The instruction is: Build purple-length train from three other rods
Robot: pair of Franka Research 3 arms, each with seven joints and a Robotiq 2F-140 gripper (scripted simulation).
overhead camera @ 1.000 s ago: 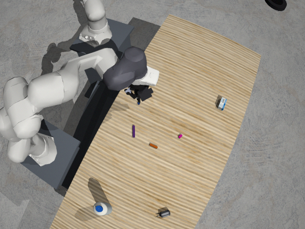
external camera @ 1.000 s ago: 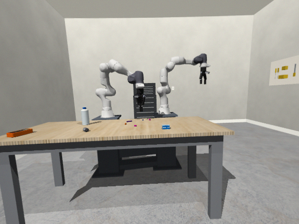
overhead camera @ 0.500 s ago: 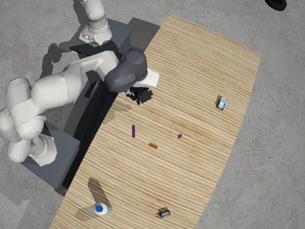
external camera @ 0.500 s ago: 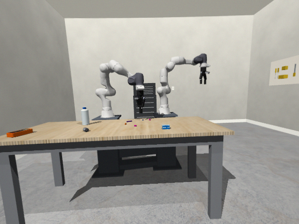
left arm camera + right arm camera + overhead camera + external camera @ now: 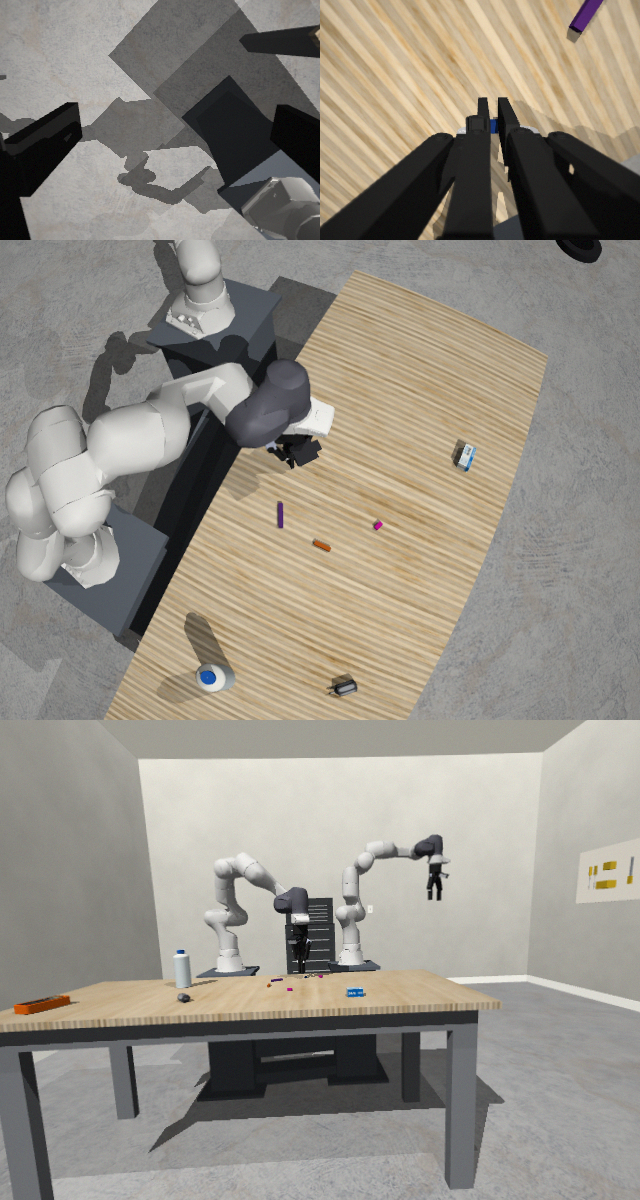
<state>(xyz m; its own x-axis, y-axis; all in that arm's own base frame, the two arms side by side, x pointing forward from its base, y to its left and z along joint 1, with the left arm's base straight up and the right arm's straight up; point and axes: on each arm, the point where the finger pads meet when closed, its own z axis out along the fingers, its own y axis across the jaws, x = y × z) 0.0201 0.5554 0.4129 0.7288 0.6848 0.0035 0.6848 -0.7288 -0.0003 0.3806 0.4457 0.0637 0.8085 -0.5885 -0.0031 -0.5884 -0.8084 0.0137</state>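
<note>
The purple rod lies 1 cm ahead of my right hand, 13 cm to the right of it and 6 cm below it. From my right hand the other things lie so: white bottle (2 cm ahead, 57 cm to the right, 2 cm above); then blue-and-white box (41 cm ahead, 17 cm to the left, 5 cm below); then orange rod (13 cm ahead, 17 cm to the right, 6 cm below).
</note>
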